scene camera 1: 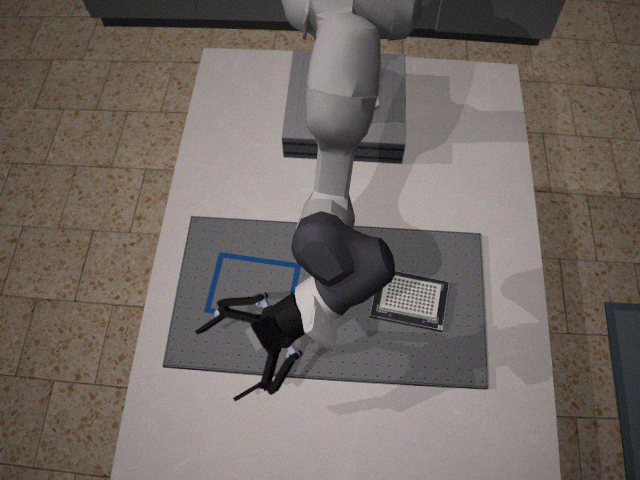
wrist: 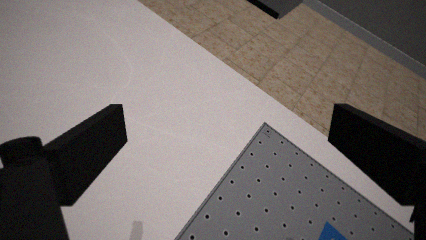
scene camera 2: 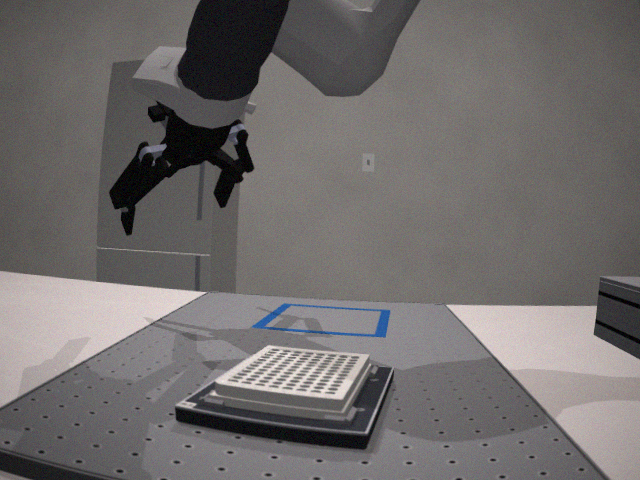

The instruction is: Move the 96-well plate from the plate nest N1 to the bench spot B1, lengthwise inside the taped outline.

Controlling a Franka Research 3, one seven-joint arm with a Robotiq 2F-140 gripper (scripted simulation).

Labels:
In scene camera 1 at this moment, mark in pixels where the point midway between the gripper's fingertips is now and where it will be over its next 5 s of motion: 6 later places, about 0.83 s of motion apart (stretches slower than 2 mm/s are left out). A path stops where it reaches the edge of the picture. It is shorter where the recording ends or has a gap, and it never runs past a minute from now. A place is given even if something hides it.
My gripper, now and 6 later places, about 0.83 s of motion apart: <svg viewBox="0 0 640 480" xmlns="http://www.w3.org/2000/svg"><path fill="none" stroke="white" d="M218 364L252 352L303 336L349 316L394 294L415 283L413 285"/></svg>

